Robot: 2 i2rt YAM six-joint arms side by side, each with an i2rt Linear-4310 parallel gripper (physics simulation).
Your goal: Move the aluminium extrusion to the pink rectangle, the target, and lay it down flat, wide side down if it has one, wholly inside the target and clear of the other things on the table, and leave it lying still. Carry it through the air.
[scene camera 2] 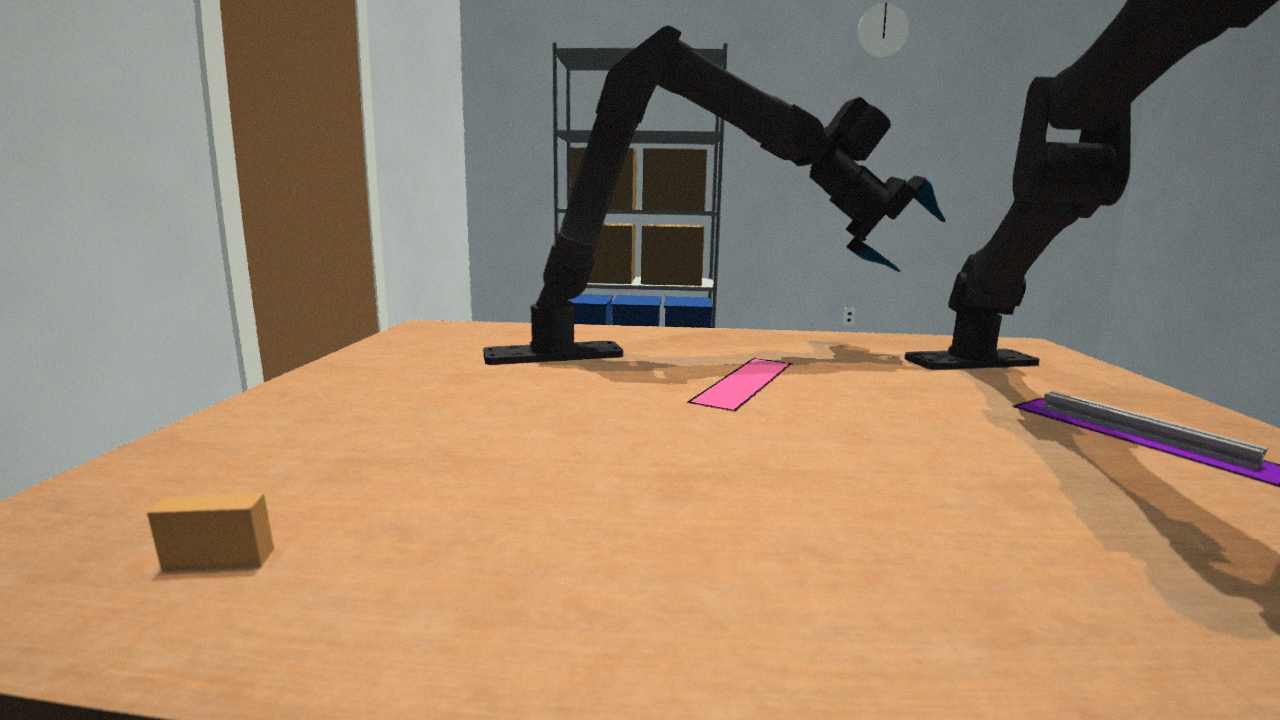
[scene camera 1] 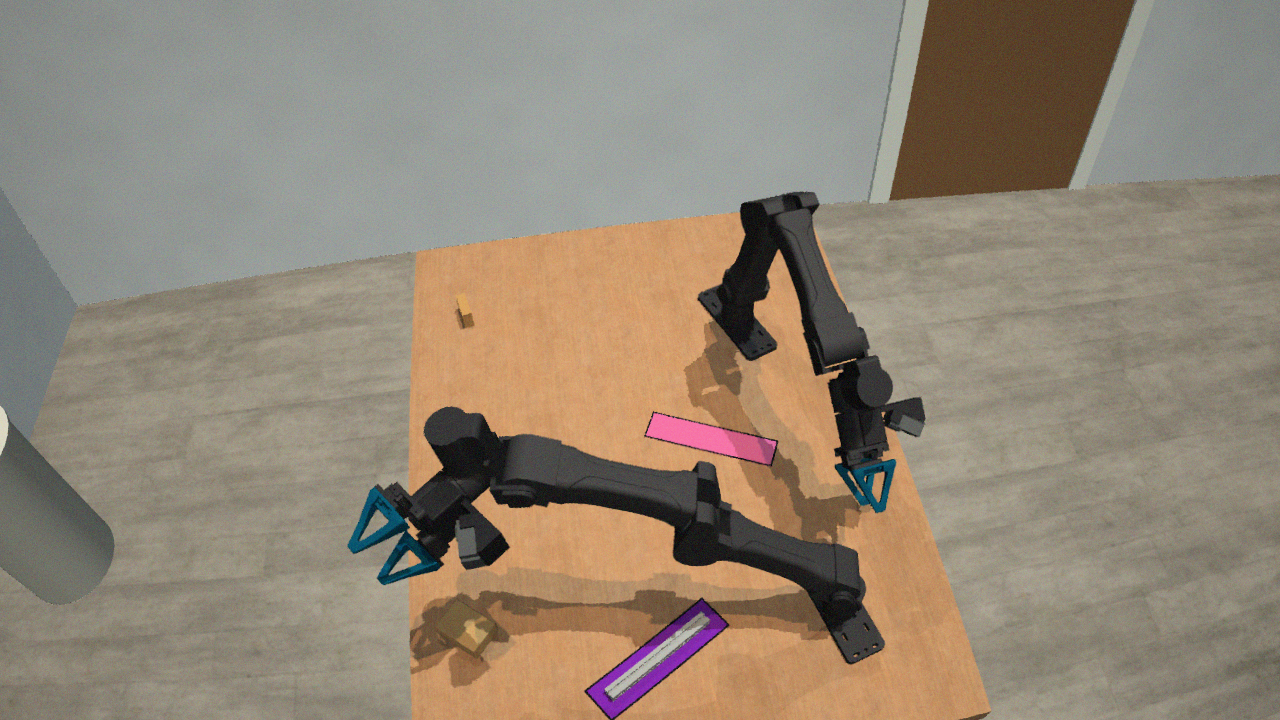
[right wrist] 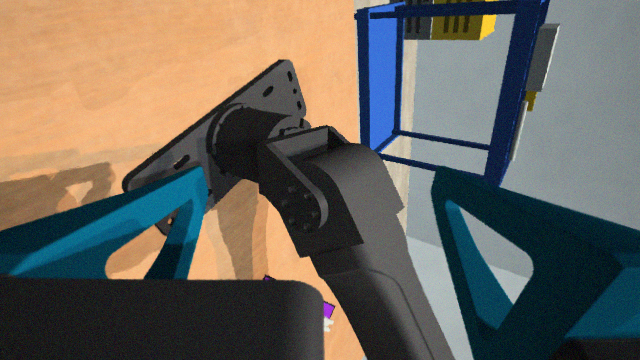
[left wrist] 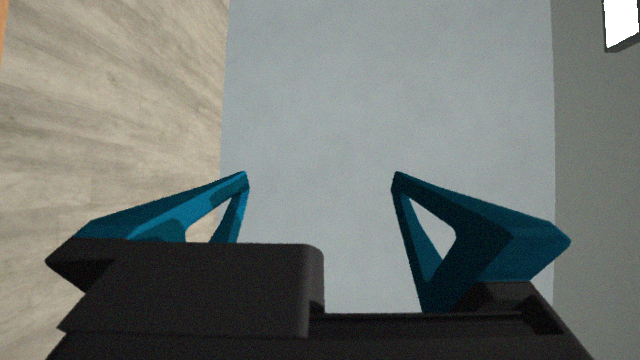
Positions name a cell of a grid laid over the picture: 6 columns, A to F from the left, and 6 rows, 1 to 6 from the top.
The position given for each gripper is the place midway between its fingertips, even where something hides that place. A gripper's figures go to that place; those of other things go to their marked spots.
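Pink rectangle (scene camera 1: D4), 1.57 m from the lens. Aluminium extrusion (scene camera 1: D6), 1.39 m from the lens. Right gripper (scene camera 1: E5), 1.34 m from the lens. Left gripper (scene camera 1: B5), 1.10 m from the lens. Pink rectangle and aluminium extrusion, marked spots 0.36 m apart.
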